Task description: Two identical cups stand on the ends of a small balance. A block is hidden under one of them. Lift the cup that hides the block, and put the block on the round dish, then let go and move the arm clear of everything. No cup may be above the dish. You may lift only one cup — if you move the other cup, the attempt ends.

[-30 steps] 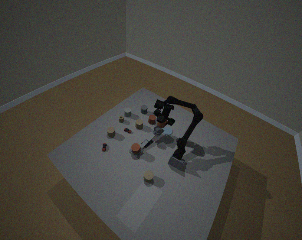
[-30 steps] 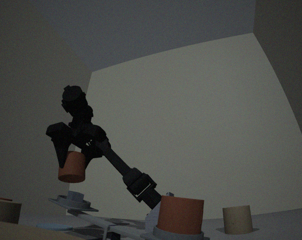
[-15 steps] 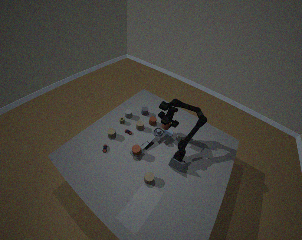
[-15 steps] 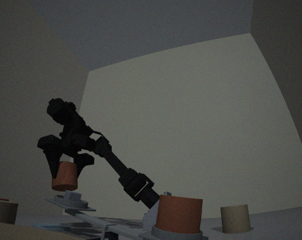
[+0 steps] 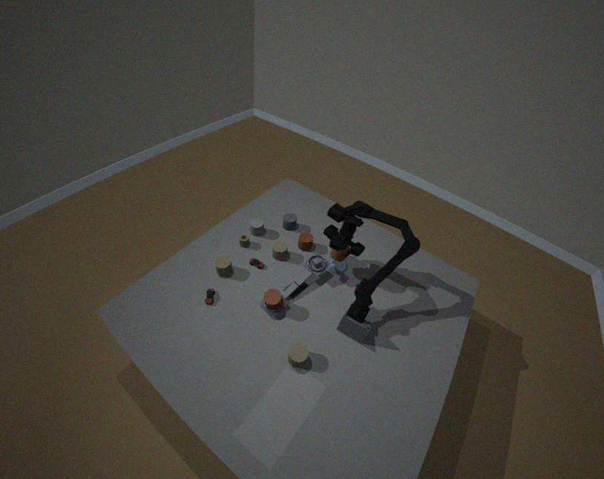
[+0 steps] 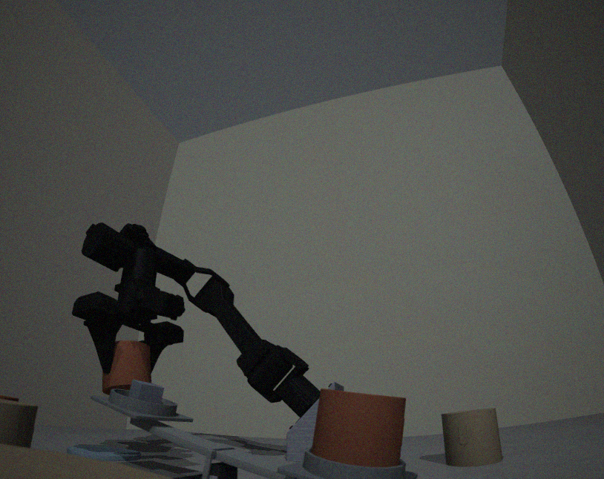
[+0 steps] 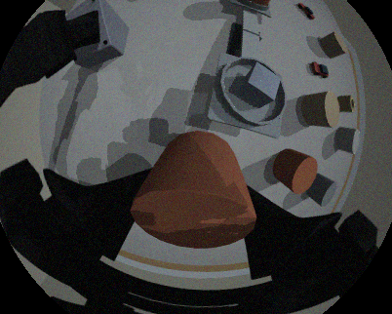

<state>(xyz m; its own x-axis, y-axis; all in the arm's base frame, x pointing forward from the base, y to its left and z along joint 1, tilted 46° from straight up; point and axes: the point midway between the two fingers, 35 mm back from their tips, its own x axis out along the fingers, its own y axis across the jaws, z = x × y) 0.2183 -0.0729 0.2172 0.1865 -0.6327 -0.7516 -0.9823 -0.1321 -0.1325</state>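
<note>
Right now my gripper tip is 50 mm short of the grey block, 100 mm to the right of it and 30 mm above it. The rest, counted from my gripper tip: pale blue round dish 20 mm to the right, 110 mm below.
</note>
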